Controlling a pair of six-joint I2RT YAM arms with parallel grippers.
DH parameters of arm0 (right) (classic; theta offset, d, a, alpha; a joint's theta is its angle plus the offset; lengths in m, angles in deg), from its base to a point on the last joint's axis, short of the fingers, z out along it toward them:
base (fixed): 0 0 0 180
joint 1: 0 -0.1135 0.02 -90
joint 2: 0 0 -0.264 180
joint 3: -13.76 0 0.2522 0
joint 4: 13.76 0 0.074 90
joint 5: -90 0 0 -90
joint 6: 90 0.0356 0 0
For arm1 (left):
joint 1: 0 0.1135 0.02 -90
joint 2: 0 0 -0.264 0
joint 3: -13.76 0 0.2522 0
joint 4: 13.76 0 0.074 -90
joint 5: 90 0 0 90
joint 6: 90 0.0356 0 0
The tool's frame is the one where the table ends.
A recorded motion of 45 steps. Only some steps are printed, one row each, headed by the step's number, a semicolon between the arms.
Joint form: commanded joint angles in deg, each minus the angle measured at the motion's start. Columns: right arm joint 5, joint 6, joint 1, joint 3, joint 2, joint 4; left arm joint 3, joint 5, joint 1, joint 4, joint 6, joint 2.
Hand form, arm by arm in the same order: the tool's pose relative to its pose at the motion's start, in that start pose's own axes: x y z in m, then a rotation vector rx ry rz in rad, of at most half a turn. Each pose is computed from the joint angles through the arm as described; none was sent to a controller.
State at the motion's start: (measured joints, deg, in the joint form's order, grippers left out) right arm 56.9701 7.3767 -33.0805 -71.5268 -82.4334 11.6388; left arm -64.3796 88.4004 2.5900 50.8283 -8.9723 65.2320
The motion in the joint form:
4: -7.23 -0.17 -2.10 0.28 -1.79 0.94; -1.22 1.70 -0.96 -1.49 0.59 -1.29
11: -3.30 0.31 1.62 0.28 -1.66 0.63; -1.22 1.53 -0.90 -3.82 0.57 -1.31
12: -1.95 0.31 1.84 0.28 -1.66 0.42; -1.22 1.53 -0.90 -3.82 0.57 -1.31
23: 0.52 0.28 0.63 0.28 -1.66 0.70; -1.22 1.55 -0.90 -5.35 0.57 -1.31
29: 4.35 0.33 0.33 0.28 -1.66 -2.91; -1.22 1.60 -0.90 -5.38 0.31 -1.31
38: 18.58 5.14 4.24 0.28 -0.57 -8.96; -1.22 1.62 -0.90 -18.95 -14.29 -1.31
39: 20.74 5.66 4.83 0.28 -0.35 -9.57; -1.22 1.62 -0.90 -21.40 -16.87 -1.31
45: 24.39 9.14 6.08 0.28 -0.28 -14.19; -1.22 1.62 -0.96 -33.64 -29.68 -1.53
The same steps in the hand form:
4: 0.0090 -0.0072 0.0152 0.0974 0.0312 0.0303; -0.0013 -0.0135 0.0029 0.0383 0.0178 0.0803
11: 0.0059 -0.0171 -0.0021 0.0848 0.0051 0.0488; -0.0042 -0.0142 0.0028 0.0351 0.0156 0.1209
12: 0.0055 -0.0169 -0.0030 0.0645 0.0039 0.0468; -0.0042 -0.0142 0.0028 0.0351 0.0156 0.1209
23: 0.0068 -0.0113 0.0026 0.0037 0.0209 0.0460; -0.0061 -0.0148 0.0028 0.0357 0.0152 0.1476
29: 0.0015 -0.0073 0.0039 -0.0714 -0.0012 -0.0077; -0.0062 -0.0148 0.0028 0.0365 0.0155 0.1436
38: -0.0109 -0.0041 -0.0193 -0.2631 -0.0337 -0.0312; -0.0222 -0.0218 0.0028 0.0367 0.0160 0.1256
39: -0.0122 -0.0032 -0.0231 -0.2913 -0.0333 -0.0361; -0.0249 -0.0235 0.0028 0.0367 0.0160 0.1234
45: -0.0184 -0.0028 -0.0305 -0.3369 -0.0429 -0.0547; -0.0365 -0.0346 0.0029 0.0371 0.0171 0.1173

